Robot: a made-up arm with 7 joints. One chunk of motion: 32 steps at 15 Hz.
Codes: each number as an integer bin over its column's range. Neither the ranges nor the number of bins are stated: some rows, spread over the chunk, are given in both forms.
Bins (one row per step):
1: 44 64 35 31 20 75 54
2: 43 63 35 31 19 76 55
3: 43 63 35 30 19 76 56
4: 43 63 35 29 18 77 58
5: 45 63 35 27 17 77 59
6: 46 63 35 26 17 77 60
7: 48 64 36 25 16 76 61
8: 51 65 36 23 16 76 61
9: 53 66 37 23 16 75 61
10: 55 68 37 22 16 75 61
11: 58 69 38 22 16 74 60
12: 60 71 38 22 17 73 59
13: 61 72 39 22 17 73 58
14: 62 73 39 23 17 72 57
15: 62 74 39 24 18 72 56
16: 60 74 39 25 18 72 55
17: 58 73 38 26 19 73 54
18: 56 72 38 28 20 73 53
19: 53 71 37 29 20 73 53
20: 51 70 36 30 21 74 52
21: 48 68 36 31 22 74 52
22: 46 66 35 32 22 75 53
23: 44 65 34 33 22 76 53
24: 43 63 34 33 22 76 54
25: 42 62 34 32 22 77 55
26: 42 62 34 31 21 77 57
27: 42 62 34 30 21 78 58
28: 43 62 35 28 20 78 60
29: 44 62 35 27 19 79 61
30: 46 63 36 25 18 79 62
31: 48 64 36 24 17 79 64
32: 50 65 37 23 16 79 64
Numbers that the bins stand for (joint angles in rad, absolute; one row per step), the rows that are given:
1: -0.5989 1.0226 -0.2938 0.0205 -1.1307 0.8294 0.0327
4: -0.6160 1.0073 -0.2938 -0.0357 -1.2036 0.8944 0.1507
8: -0.4794 1.0380 -0.2691 -0.2041 -1.2766 0.8619 0.2392
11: -0.3599 1.0994 -0.2196 -0.2322 -1.2766 0.7969 0.2097
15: -0.2916 1.1762 -0.1948 -0.1761 -1.2036 0.7318 0.0917
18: -0.3940 1.1455 -0.2196 -0.0637 -1.1307 0.7643 0.0032
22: -0.5647 1.0533 -0.2938 0.0486 -1.0578 0.8294 0.0032
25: -0.6330 0.9919 -0.3186 0.0486 -1.0578 0.8944 0.0622
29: -0.5989 0.9919 -0.2938 -0.0918 -1.1672 0.9595 0.2392
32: -0.4965 1.0380 -0.2443 -0.2041 -1.2766 0.9595 0.3277
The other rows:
2: -0.6160 1.0073 -0.2938 0.0205 -1.1672 0.8619 0.0622
3: -0.6160 1.0073 -0.2938 -0.0076 -1.1672 0.8619 0.0917
5: -0.5818 1.0073 -0.2938 -0.0918 -1.2401 0.8944 0.1802
6: -0.5647 1.0073 -0.2938 -0.1199 -1.2401 0.8944 0.2097
7: -0.5306 1.0226 -0.2691 -0.1480 -1.2766 0.8619 0.2392
9: -0.4453 1.0533 -0.2443 -0.2041 -1.2766 0.8294 0.2392
10: -0.4111 1.0840 -0.2443 -0.2322 -1.2766 0.8294 0.2392
12: -0.3258 1.1301 -0.2196 -0.2322 -1.2401 0.7643 0.1802
13: -0.3087 1.1455 -0.1948 -0.2322 -1.2401 0.7643 0.1507
14: -0.2916 1.1608 -0.1948 -0.2041 -1.2401 0.7318 0.1212
16: -0.3258 1.1762 -0.1948 -0.1480 -1.2036 0.7318 0.0622
17: -0.3599 1.1608 -0.2196 -0.1199 -1.1672 0.7643 0.0327
19: -0.4453 1.1301 -0.2443 -0.0357 -1.1307 0.7643 0.0032
20: -0.4794 1.1147 -0.2691 -0.0076 -1.0942 0.7969 -0.0263
21: -0.5306 1.0840 -0.2691 0.0205 -1.0578 0.7969 -0.0263
23: -0.5989 1.0380 -0.3186 0.0767 -1.0578 0.8619 0.0032
24: -0.6160 1.0073 -0.3186 0.0767 -1.0578 0.8619 0.0327
26: -0.6330 0.9919 -0.3186 0.0205 -1.0942 0.8944 0.1212
27: -0.6330 0.9919 -0.3186 -0.0076 -1.0942 0.9270 0.1507
28: -0.6160 0.9919 -0.2938 -0.0637 -1.1307 0.9270 0.2097
30: -0.5647 1.0073 -0.2691 -0.1480 -1.2036 0.9595 0.2687
31: -0.5306 1.0226 -0.2691 -0.1761 -1.2401 0.9595 0.3277

